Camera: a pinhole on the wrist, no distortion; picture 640 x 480 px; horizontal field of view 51.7 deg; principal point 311.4 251.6 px. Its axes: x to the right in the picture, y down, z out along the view. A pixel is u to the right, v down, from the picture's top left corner.
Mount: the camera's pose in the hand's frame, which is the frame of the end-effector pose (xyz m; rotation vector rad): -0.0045 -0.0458 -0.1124 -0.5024 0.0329 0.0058
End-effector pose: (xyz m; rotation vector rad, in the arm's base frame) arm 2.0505 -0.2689 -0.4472 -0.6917 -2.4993 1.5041
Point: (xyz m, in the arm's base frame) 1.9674 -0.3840 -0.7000
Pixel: 378 247
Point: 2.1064 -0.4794 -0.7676
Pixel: 149 287
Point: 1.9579 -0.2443 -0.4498
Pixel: outside the picture
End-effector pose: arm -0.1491 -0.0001 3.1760 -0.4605 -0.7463 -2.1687
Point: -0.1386 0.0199 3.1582
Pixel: 159 130
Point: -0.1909 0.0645 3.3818
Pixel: 522 25
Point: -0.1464 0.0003 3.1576
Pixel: 245 180
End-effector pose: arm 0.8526 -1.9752 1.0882 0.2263 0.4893 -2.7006
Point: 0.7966 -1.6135 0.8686
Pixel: behind the camera
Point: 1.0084 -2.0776 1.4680
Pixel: 20 20
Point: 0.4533 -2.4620 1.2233
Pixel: outside the picture
